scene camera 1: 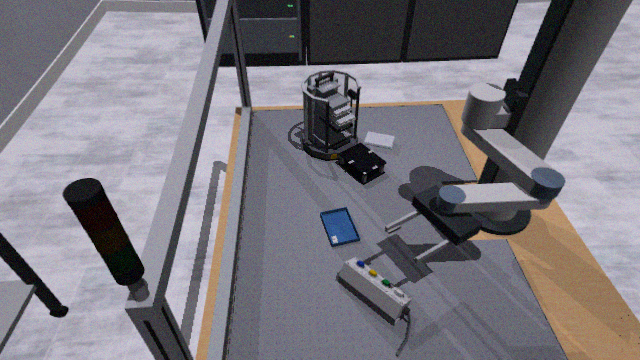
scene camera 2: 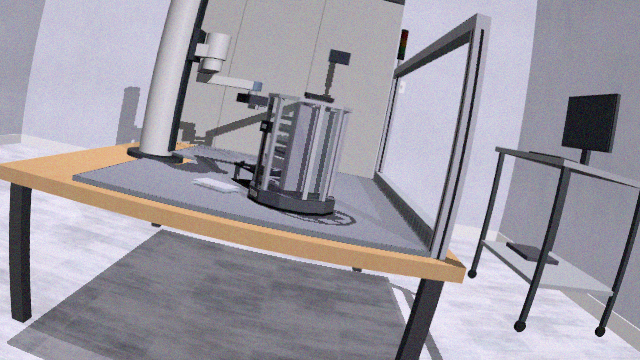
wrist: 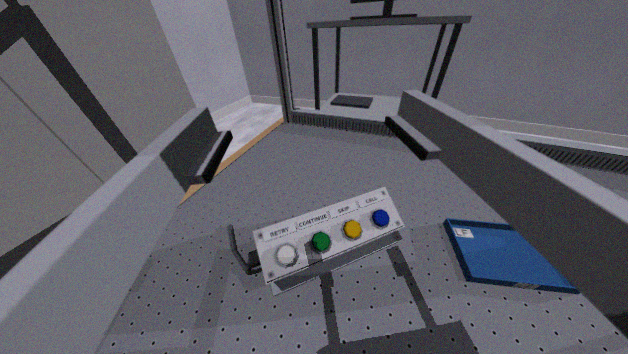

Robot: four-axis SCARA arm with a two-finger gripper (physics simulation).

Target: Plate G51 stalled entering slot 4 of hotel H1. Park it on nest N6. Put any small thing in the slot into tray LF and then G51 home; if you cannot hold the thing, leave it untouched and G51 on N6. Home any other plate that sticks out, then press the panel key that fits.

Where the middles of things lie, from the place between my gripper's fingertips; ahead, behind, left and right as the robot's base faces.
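The round plate rack [scene camera 2: 302, 141] is 77 cm to the right of my hand, 14 cm ahead of it and 9 cm below it.
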